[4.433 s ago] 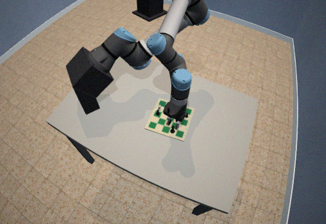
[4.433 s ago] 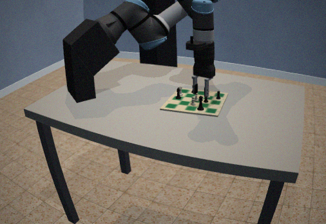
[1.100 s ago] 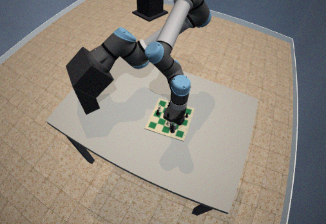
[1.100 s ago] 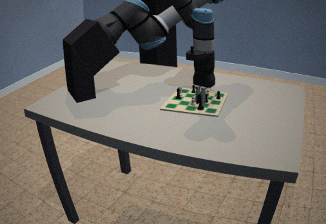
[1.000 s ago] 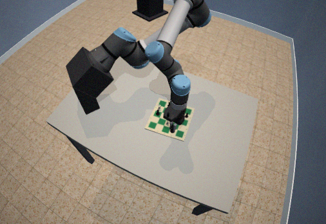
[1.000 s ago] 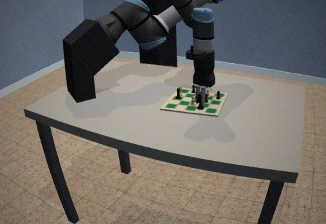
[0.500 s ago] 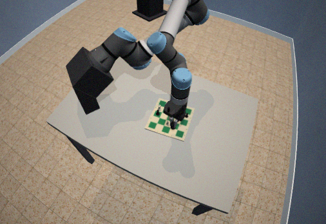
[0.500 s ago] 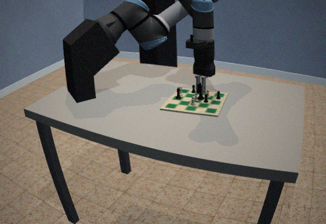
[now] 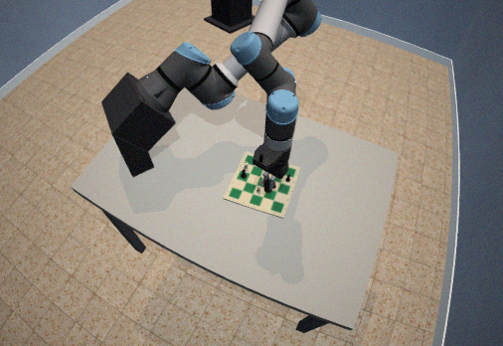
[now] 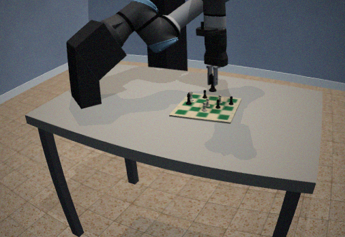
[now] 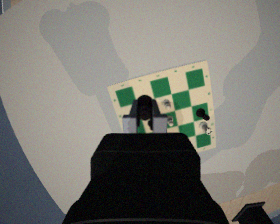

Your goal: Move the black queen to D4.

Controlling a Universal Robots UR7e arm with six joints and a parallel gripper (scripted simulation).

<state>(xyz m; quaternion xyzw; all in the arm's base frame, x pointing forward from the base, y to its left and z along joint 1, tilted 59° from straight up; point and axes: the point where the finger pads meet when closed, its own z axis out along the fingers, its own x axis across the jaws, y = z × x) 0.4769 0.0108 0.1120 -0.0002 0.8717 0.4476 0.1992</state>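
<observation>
The green-and-cream chessboard lies 130 mm below my hand, 60 mm behind it and 50 mm to the left of it. Also, from my hand: black queen (10 mm below).
</observation>
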